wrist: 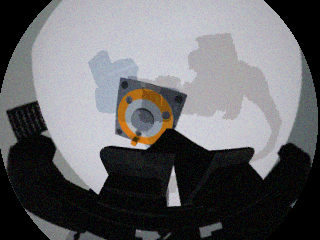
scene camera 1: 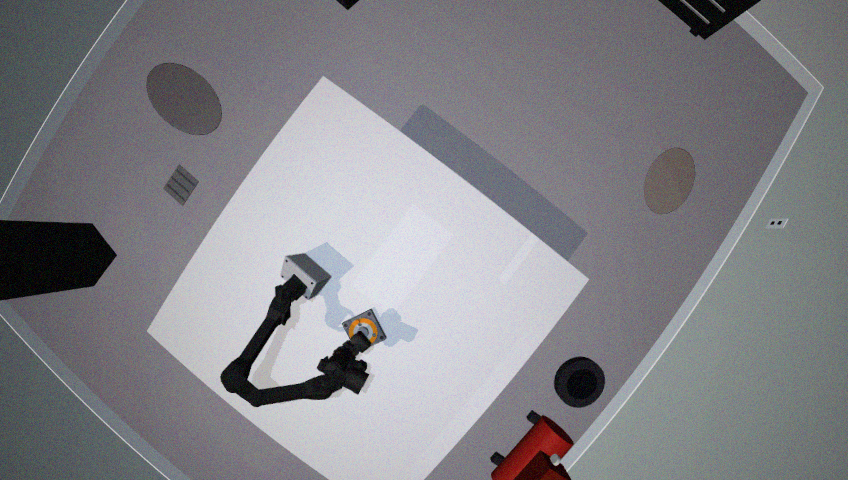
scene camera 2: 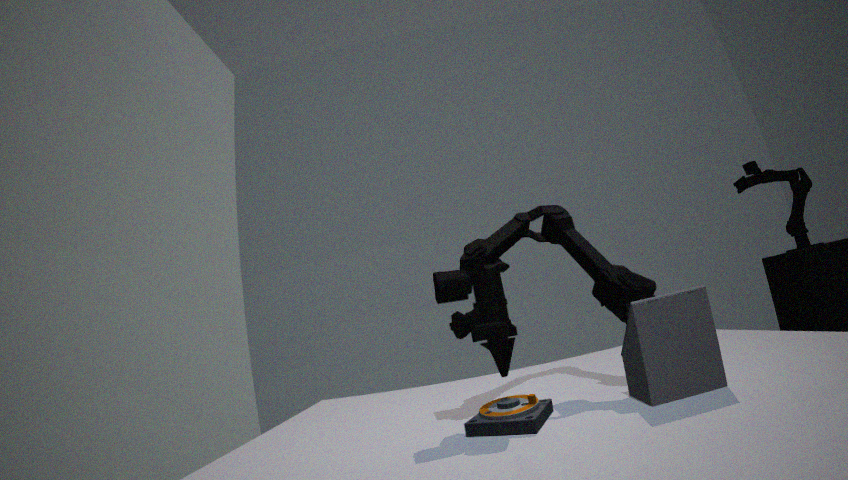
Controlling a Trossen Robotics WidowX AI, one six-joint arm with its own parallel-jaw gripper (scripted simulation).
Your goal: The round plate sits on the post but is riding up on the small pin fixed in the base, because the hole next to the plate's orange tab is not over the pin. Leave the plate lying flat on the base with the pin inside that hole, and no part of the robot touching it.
Labels:
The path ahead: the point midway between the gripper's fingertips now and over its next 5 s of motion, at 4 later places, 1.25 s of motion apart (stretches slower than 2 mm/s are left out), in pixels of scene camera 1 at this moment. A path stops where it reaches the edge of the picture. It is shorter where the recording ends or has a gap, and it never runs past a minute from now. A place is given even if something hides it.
My gripper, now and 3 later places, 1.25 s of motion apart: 351, 344; 359, 319; 350, 325; 347, 335

